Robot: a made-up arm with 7 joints.
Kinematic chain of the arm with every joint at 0, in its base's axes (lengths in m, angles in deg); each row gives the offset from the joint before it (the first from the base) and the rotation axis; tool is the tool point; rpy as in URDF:
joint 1: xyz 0 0 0.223 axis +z
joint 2: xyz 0 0 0 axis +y
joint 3: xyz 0 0 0.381 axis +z
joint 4: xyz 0.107 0 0 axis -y
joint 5: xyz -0.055 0 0.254 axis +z
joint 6: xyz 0 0 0 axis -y
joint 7: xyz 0.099 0 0 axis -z
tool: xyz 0 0 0 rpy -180 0 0
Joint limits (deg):
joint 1: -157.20..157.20
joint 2: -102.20..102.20
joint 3: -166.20..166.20
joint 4: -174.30..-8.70
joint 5: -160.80..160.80
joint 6: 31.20..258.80
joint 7: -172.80..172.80
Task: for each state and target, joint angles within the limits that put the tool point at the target. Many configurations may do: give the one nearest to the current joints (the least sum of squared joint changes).
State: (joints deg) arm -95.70 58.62 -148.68 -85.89 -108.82 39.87 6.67
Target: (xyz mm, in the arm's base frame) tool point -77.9 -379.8 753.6
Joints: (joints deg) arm -86.28 72.74 -154.96 -80.18 -109.36 36.82 6.67
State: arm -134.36 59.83 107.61 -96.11 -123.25 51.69 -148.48
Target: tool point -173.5 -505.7 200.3
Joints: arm -157.20 64.51 75.48 -117.28 -114.57 40.81 -148.48
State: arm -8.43 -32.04 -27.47 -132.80 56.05 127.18 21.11
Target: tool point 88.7 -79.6 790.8
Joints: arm -4.41 -41.79 -3.42 -108.92 50.64 126.58 21.11
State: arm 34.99 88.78 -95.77 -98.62 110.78 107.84 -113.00
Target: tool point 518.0 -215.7 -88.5
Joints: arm 22.66 102.20 -59.47 -86.68 110.51 97.50 -113.00
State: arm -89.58 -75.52 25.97 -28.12 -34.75 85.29 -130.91
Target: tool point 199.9 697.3 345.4
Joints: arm -93.96 -101.65 33.05 -38.94 -32.92 71.90 -130.91
